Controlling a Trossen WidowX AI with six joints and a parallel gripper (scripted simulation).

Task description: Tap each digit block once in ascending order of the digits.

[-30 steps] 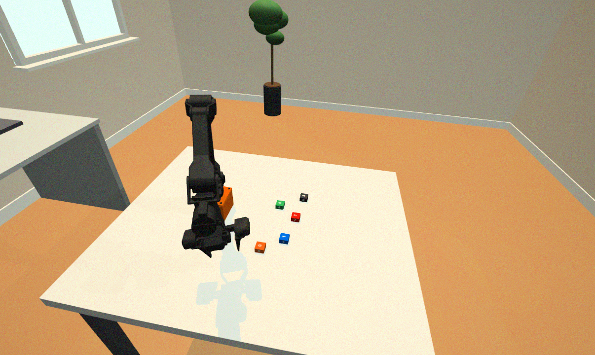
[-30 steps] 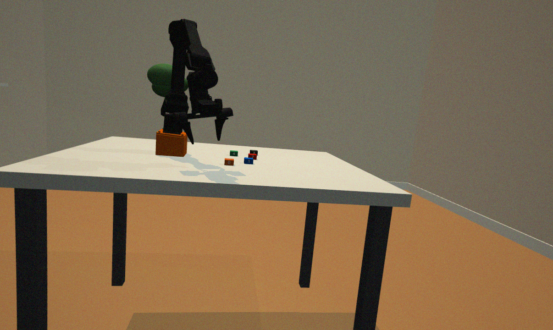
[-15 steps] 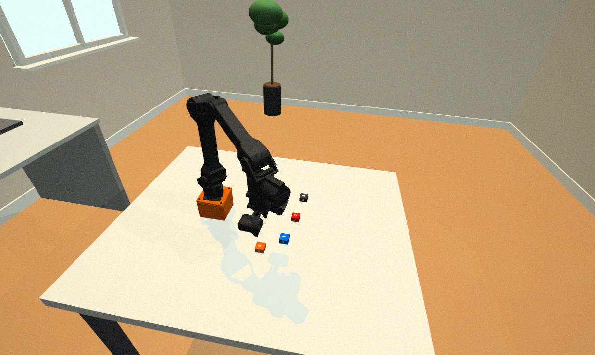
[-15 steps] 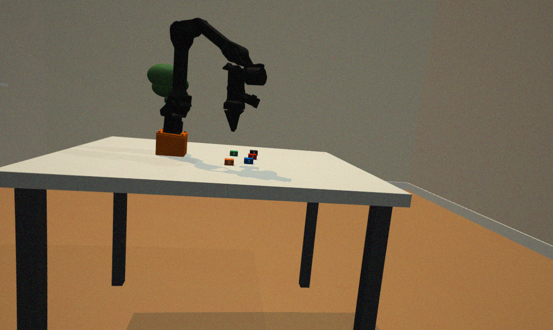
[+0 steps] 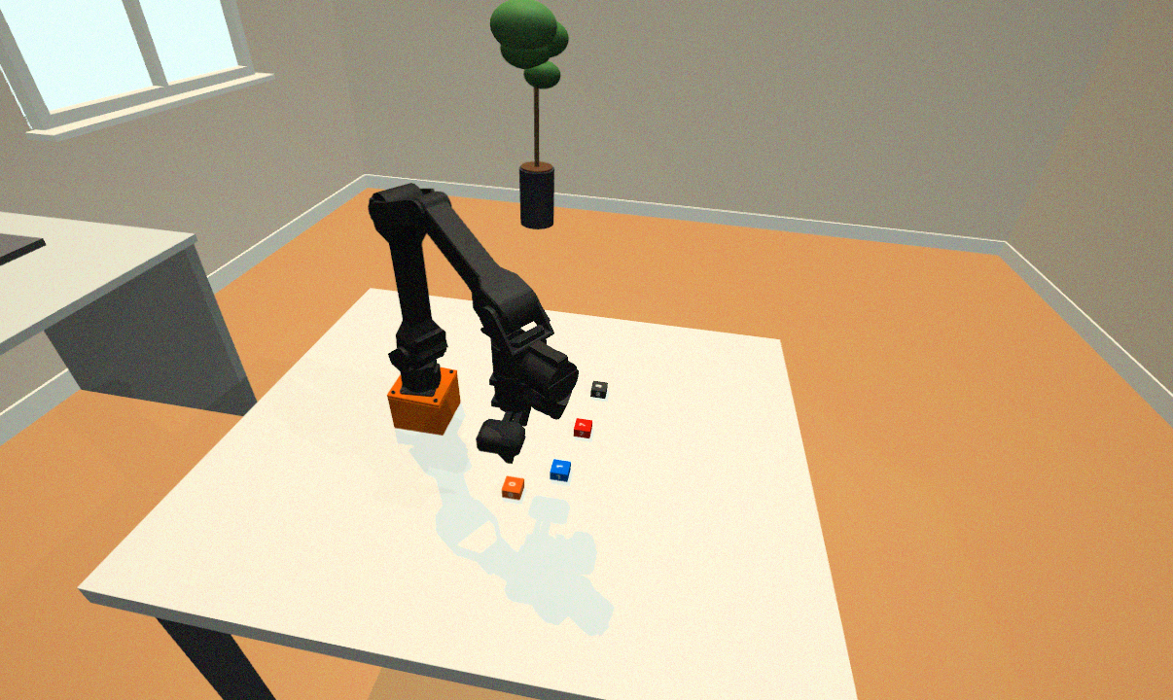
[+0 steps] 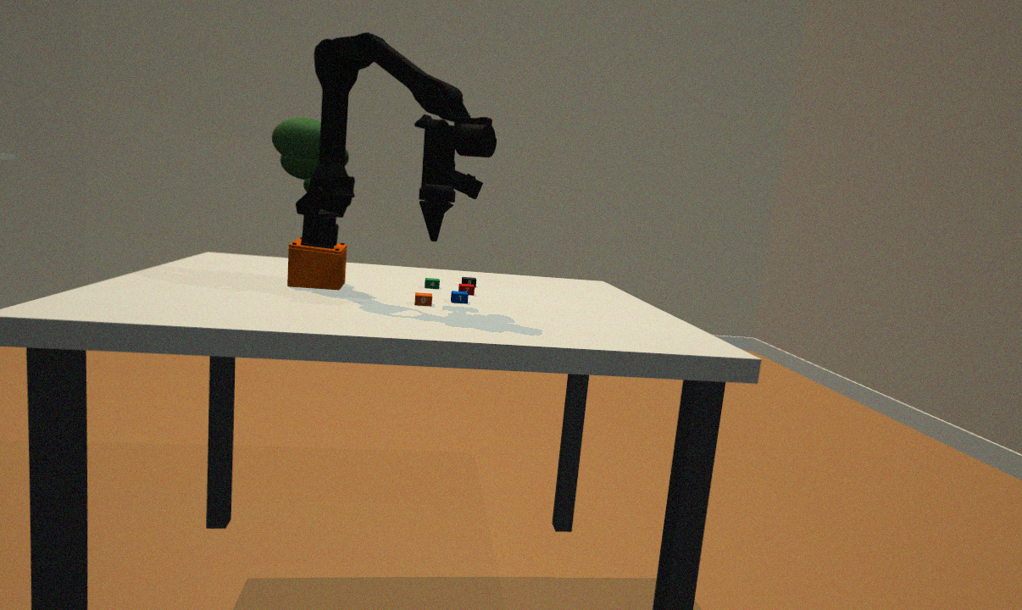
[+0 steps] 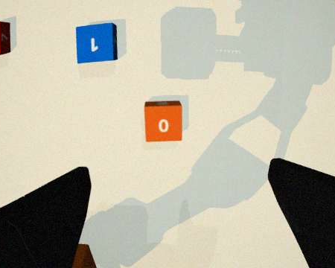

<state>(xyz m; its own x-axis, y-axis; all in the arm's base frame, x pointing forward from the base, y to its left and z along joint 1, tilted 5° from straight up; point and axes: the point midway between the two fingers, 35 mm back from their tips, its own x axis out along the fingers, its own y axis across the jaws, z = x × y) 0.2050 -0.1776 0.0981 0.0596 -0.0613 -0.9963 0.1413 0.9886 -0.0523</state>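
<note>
My gripper tip is 12 cm above the orange block marked 0, 1 cm to the right of it and 1 cm past it. From my gripper tip the other things lie so: green block marked 4 (23 cm to the left, 12 cm below, 4 cm ahead); red block marked 7 (16 cm to the left, 12 cm below, 11 cm ahead); blue block marked 1 (12 cm below, 7 cm ahead, 5 cm to the left).
</note>
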